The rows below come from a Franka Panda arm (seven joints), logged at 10 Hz.
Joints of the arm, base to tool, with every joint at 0 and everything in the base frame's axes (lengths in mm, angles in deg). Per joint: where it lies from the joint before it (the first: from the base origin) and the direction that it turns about. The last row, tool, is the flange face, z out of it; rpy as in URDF.
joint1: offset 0 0 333 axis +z
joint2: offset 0 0 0 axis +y
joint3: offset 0 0 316 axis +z
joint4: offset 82.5 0 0 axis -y
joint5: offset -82.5 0 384 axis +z
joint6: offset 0 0 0 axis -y
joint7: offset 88 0 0 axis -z
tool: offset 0 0 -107 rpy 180 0 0
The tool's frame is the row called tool.
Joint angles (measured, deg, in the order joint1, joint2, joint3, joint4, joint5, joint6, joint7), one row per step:
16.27 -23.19 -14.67 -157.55 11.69 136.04 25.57
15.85 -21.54 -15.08 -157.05 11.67 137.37 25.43
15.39 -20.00 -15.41 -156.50 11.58 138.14 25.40
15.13 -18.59 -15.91 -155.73 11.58 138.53 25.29
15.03 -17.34 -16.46 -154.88 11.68 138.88 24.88
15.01 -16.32 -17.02 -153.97 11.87 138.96 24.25
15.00 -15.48 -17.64 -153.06 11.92 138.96 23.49
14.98 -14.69 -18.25 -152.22 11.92 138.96 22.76
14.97 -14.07 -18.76 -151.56 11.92 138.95 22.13
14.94 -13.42 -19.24 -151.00 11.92 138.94 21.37
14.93 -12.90 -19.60 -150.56 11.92 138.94 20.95
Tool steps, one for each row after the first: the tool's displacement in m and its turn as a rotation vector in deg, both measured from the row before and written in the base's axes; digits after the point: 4 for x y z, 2 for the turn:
0.0055 -0.0062 -0.0052 -0.45 -0.19 -1.01
0.0046 -0.0059 -0.0051 -0.45 0.21 -0.90
0.0051 -0.0057 -0.0034 -0.26 0.24 -0.78
0.0054 -0.0051 -0.0020 -0.16 -0.02 -0.45
0.0052 -0.0046 -0.0006 -0.03 -0.08 -0.18
0.0051 -0.0050 0.0004 -0.07 -0.21 0.02
0.0046 -0.0050 0.0002 -0.11 -0.19 0.04
0.0036 -0.0042 0.0001 -0.09 -0.15 0.06
0.0029 -0.0041 -0.0008 -0.12 -0.05 0.21
0.0023 -0.0031 -0.0007 -0.10 0.00 0.02

